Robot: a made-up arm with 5 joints. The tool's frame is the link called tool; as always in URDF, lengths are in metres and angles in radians. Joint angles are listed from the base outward. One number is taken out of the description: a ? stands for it. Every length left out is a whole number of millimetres.
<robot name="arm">
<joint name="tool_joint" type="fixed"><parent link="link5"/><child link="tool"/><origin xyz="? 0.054 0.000" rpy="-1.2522 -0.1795 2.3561"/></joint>
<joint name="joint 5" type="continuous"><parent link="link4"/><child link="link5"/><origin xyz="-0.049 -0.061 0.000" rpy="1.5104 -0.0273 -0.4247"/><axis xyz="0 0 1"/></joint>
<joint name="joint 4" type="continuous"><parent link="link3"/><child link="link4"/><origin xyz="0.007 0.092 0.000" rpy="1.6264 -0.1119 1.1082"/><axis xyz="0 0 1"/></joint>
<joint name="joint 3" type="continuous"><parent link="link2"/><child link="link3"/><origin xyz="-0.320 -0.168 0.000" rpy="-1.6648 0.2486 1.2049"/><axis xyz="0 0 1"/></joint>
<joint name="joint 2" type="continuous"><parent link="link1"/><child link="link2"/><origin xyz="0.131 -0.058 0.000" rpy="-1.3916 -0.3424 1.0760"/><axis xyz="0 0 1"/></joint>
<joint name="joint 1" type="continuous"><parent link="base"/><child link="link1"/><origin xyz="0.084 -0.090 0.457" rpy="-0.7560 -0.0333 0.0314"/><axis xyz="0 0 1"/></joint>
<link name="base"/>
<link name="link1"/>
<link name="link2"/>
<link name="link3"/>
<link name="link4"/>
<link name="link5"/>
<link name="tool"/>
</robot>
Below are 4 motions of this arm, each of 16 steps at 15 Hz.
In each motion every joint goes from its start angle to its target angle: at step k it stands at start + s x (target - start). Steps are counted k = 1, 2, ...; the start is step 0. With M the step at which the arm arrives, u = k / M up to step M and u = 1 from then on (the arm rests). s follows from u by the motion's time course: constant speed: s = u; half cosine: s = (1 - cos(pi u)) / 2; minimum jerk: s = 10 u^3 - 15 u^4 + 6 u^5.
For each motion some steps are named. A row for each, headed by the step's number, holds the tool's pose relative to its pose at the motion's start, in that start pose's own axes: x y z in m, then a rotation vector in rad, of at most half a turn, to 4 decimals.
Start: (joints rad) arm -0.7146 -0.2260 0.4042 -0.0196 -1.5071
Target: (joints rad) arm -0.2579 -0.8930 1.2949 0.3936 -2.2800
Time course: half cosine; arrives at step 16
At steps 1, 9, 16:
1: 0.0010 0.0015 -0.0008 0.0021 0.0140 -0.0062
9: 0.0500 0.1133 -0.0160 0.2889 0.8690 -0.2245
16: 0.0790 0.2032 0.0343 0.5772 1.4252 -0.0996

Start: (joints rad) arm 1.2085 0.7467 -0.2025 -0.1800 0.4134
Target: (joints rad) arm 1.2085 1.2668 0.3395 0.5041 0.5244
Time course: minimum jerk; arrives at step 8
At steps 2, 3, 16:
2: -0.0089 -0.0181 0.0132 0.0907 0.0040 -0.0662
3: -0.0251 -0.0490 0.0321 0.2340 0.0197 -0.1760
16: -0.1065 -0.1832 0.0766 0.7179 0.2158 -0.6198

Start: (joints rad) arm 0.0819 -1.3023 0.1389 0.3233 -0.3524
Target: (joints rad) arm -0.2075 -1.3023 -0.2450 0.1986 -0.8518
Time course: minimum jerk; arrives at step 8
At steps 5, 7, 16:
5: 0.0056 0.0009 0.0259 -0.2188 0.2467 -0.0333
7: 0.0085 0.0011 0.0359 -0.2998 0.3297 -0.0555
16: 0.0087 0.0011 0.0365 -0.3048 0.3348 -0.0571

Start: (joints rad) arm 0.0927 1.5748 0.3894 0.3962 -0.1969
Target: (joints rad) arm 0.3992 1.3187 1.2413 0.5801 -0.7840
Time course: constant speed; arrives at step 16
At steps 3, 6, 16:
3: -0.0126 -0.0006 0.0008 -0.0812 0.2660 -0.1485
6: -0.0278 0.0004 0.0051 -0.1578 0.5229 -0.3107
16: -0.0775 0.0296 0.0427 -0.3500 1.2970 -0.9579

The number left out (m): -0.033
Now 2 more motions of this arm.
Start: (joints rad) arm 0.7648 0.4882 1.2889 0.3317 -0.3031
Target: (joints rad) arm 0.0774 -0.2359 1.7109 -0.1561 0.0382
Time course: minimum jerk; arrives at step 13
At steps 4, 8, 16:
4: -0.0100 0.0729 0.0302 0.0900 0.0707 -0.0349
8: 0.0010 0.2457 0.1946 0.4040 0.3574 -0.0703
16: 0.0392 0.2952 0.3041 0.6107 0.5314 -0.0511

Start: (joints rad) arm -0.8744 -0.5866 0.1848 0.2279 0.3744
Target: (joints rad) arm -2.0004 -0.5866 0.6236 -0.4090 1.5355
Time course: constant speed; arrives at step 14
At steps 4, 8, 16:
4: 0.1085 0.0600 0.0579 0.0154 0.1365 0.0525
8: 0.2377 0.0976 0.0748 0.1469 0.2677 0.0709
16: 0.4314 0.0999 0.0254 0.4844 0.3811 -0.0856

